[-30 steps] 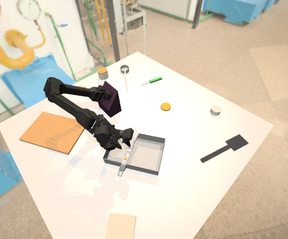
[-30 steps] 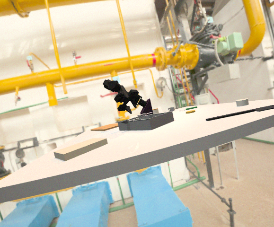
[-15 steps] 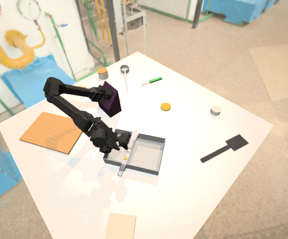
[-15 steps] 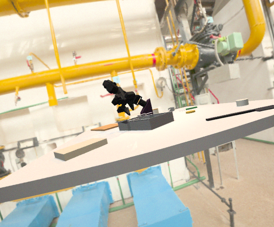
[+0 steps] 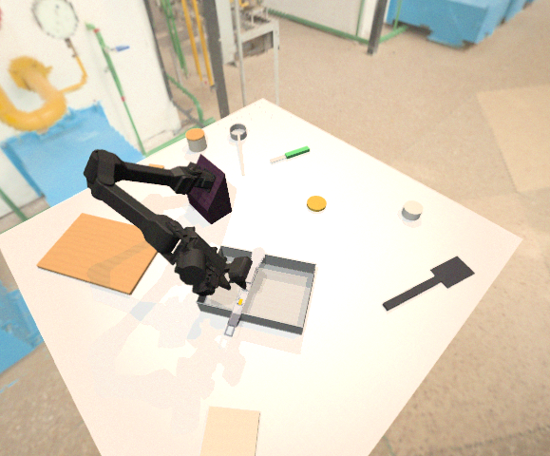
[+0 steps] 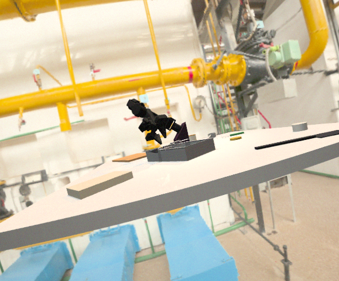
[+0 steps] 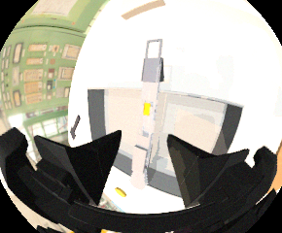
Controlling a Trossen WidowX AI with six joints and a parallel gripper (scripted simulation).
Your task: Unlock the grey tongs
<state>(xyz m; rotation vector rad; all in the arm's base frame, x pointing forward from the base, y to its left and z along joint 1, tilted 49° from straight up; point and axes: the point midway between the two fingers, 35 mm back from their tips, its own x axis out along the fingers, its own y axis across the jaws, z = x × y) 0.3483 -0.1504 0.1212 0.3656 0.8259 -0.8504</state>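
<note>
Now: the yellow lock piece 30 mm below my gripper tip, 20 mm ahead of it and 10 mm to the right of it. Round my gripper tip: wooden board: 480 mm behind, 200 mm to the right, 80 mm below; then pale block: 260 mm to the right, 260 mm ahead, 80 mm below; then grey roasting tin: 60 mm to the left, 60 mm below, 10 mm ahead.
</note>
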